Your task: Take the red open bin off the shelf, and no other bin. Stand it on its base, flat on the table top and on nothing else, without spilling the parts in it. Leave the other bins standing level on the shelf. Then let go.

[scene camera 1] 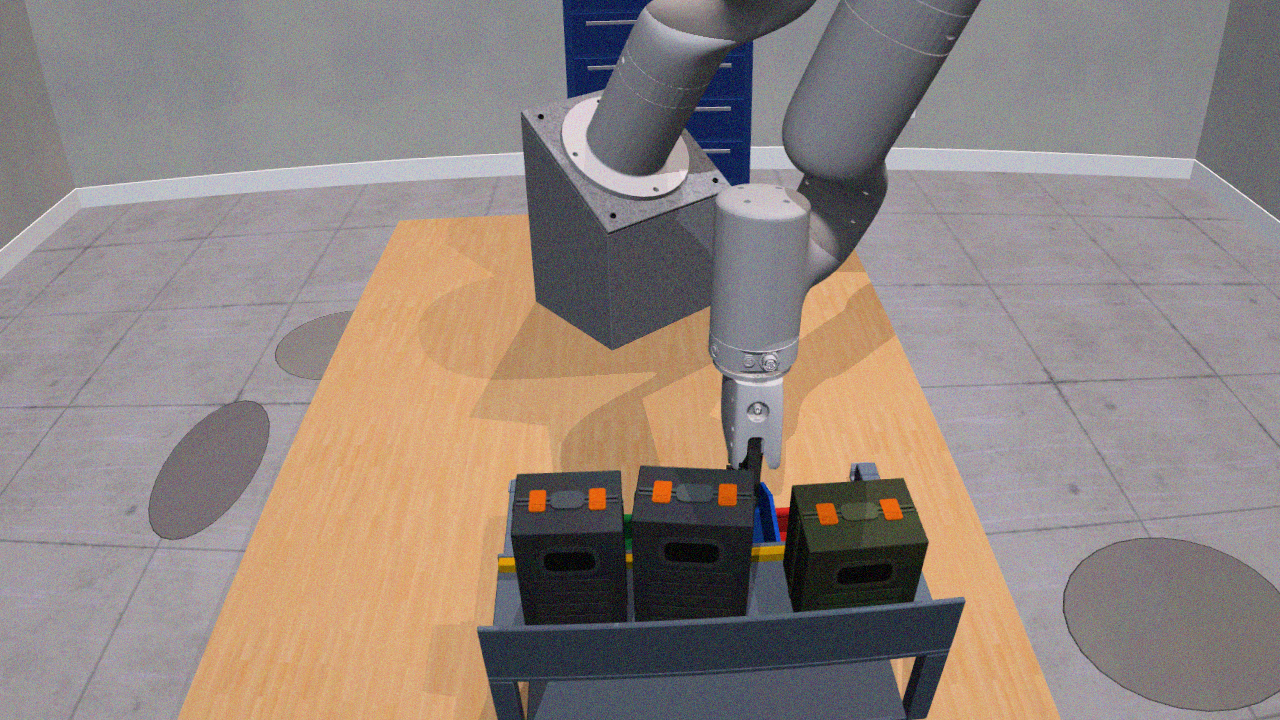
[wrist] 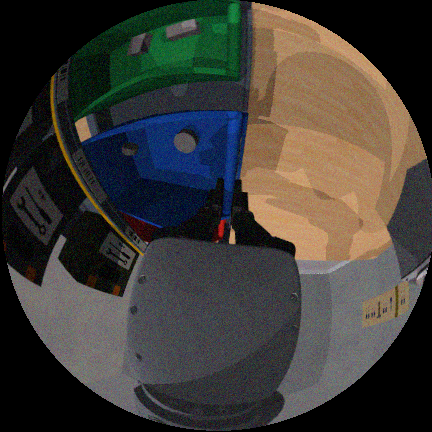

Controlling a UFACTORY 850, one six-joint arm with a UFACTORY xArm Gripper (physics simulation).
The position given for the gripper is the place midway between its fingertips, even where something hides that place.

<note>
In view: the gripper (scene camera 1: 740, 501), a blue open bin (scene camera 1: 766, 529) and a yellow rail (scene camera 1: 773, 553).
The blue open bin is seen too in the wrist view (wrist: 161, 185). The gripper is seen too in the wrist view (wrist: 228, 188).
</note>
